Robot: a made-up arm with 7 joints.
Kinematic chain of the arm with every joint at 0, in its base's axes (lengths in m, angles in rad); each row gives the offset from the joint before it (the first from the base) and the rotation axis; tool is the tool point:
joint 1: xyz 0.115 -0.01 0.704 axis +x
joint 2: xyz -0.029 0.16 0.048 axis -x
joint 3: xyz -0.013 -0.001 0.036 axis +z
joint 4: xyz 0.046 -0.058 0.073 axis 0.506 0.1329 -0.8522
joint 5: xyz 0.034 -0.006 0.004 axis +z
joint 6: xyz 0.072 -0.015 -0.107 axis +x
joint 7: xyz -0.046 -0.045 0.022 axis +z
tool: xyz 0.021 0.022 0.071
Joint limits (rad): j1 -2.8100..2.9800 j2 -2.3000..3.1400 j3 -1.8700..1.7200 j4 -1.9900..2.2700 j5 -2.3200..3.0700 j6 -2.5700..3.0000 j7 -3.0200..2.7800
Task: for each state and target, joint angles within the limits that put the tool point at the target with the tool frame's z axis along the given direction. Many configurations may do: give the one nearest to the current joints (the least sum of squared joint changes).
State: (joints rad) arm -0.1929 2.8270 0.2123 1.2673 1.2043 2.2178 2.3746
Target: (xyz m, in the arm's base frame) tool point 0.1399 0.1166 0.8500 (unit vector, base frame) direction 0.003 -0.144 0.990
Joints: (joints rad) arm 0.0585 3.1400 0.3975 0.8129 0.6929 2.8034 2.3552
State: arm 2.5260 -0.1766 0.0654 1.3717 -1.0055 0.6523 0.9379
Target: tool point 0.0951 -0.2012 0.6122 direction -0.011 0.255 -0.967
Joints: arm 2.8611 0.0003 1.0124 1.6631 -1.4182 0.4134 0.7837
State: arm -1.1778 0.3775 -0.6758 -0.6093 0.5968 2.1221 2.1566
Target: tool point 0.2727 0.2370 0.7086 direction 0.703 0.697 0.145
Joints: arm -0.8762 1.1797 0.0395 -1.1466 -0.0803 1.5565 2.0552
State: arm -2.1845 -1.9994 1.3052 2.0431 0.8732 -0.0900 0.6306
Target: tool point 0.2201 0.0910 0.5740 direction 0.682 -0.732 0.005
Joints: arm -1.4076 -1.7235 1.2758 1.7822 1.1820 0.5009 0.1520
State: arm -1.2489 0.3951 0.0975 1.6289 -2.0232 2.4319 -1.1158
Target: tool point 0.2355 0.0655 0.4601 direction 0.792 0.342 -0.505
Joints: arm -1.4860 0.3615 -0.1157 2.1347 -2.1368 2.0109 -1.2399
